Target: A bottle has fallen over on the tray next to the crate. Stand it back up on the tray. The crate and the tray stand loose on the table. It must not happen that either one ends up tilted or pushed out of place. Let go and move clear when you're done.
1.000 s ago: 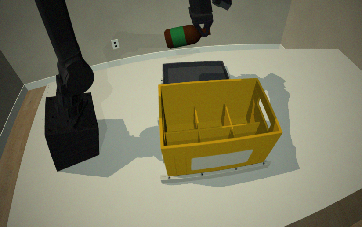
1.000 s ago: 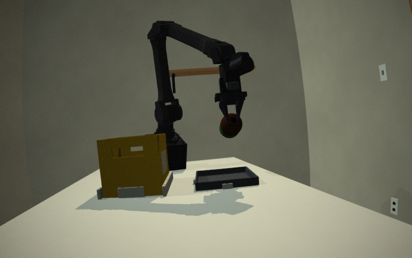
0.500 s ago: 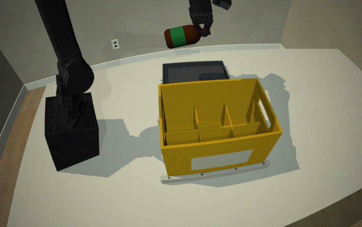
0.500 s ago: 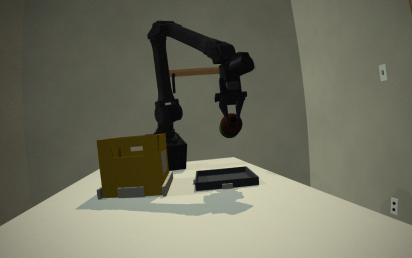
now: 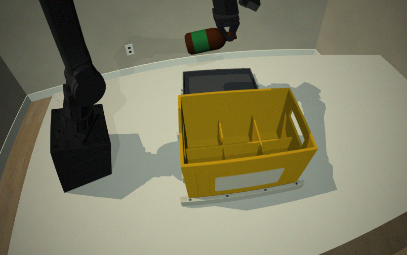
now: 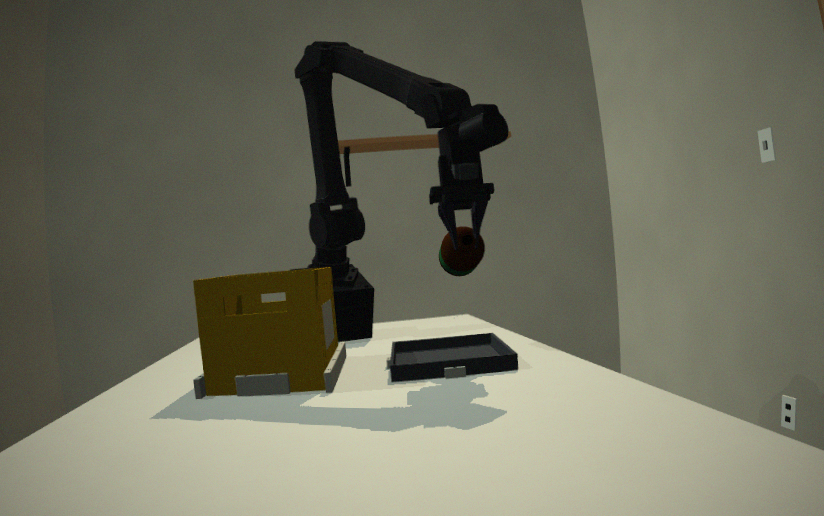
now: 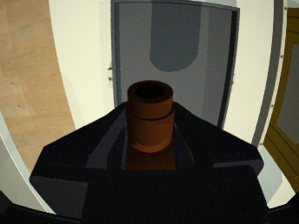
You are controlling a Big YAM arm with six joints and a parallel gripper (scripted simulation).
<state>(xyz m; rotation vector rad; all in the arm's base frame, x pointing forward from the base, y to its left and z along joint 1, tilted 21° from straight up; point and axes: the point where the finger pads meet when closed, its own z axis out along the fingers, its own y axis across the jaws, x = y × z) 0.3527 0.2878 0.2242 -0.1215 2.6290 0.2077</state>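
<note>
The bottle lies 5 cm behind my hand, 1 cm to the right of it and 1 cm below it. From my hand the other things lie so: tray (3 cm behind, 4 cm to the right, 18 cm below); then yellow crate (2 cm ahead, 33 cm to the right, 11 cm below).
</note>
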